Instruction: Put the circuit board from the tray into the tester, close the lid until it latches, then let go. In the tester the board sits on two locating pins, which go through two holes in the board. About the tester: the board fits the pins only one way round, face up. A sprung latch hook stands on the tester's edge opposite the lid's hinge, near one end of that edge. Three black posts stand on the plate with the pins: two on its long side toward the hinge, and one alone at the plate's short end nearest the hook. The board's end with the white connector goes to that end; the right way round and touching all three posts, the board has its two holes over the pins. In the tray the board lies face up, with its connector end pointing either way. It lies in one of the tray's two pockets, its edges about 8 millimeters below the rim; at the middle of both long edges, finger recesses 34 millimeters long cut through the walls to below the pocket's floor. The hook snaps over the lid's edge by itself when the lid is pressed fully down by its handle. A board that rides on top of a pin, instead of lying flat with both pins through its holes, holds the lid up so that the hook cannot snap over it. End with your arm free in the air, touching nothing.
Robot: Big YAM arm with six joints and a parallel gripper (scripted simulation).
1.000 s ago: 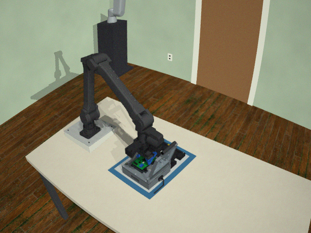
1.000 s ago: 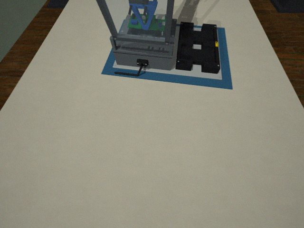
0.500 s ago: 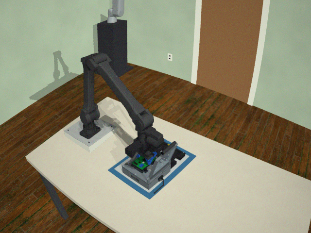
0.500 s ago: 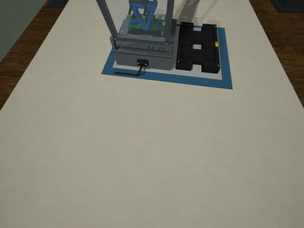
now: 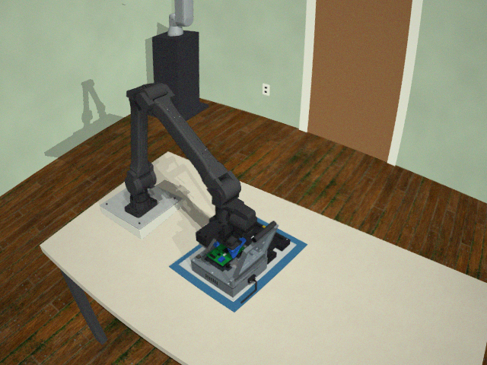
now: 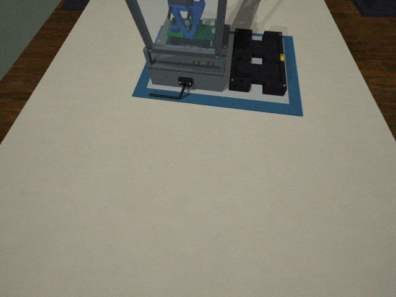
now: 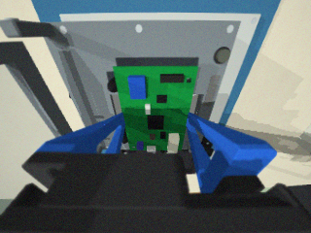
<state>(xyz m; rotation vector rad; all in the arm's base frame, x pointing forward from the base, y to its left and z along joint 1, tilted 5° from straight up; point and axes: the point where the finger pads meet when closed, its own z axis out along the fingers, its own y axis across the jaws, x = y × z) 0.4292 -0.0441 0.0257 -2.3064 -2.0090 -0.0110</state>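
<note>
Right now my hand is right at the green circuit board. The rest, counted from my hand: tester lid (120 mm ahead, 20 mm to the right, 90 mm above).
</note>
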